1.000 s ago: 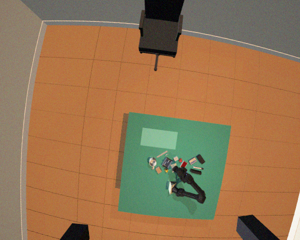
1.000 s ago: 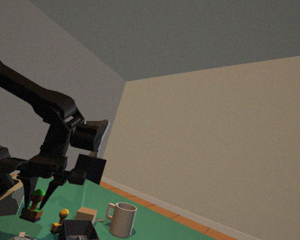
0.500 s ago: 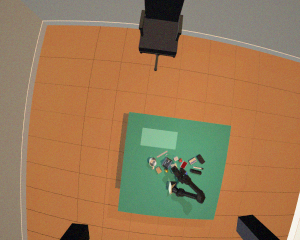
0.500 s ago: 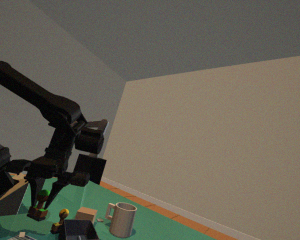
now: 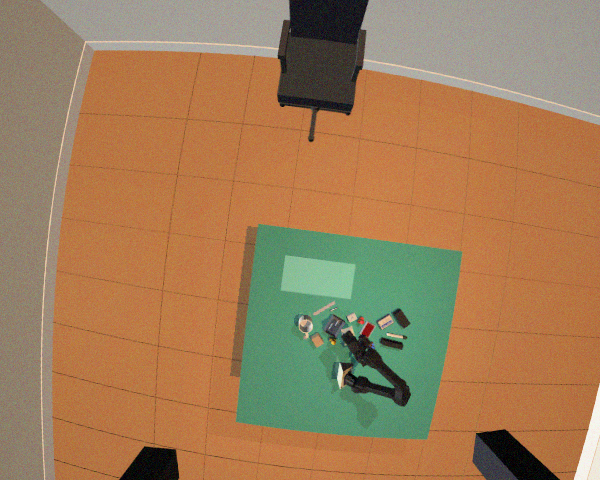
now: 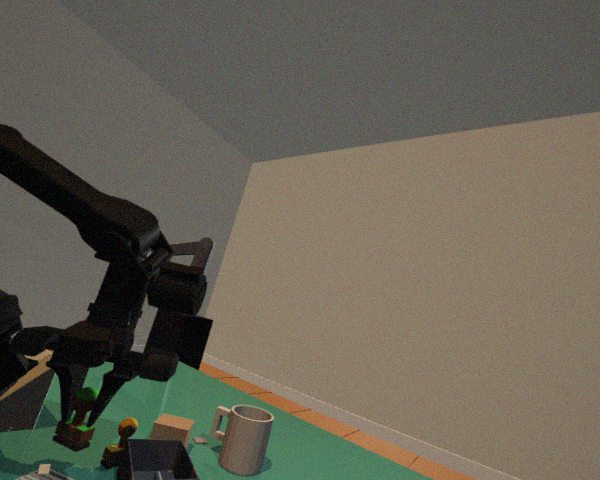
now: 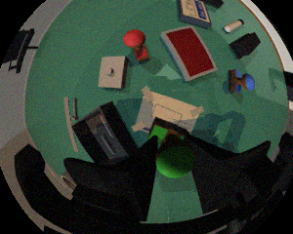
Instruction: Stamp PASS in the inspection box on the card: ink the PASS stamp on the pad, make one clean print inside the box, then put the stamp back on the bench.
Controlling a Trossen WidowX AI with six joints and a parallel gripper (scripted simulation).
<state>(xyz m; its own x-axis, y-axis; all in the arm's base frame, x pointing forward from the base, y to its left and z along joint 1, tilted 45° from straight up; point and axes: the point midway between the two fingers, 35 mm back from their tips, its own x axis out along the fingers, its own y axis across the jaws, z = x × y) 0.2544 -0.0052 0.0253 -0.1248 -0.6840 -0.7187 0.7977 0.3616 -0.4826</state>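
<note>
My gripper tip is now 80 mm above the striped card and 10 mm past it. From my gripper tip the other things lie so: red ink pad 110 mm to the right, 80 mm below, 30 mm ahead; then dark tray 90 mm to the left, 70 mm below, 60 mm ahead; then red-knobbed stamp 90 mm ahead, 70 mm to the right, 60 mm below.
</note>
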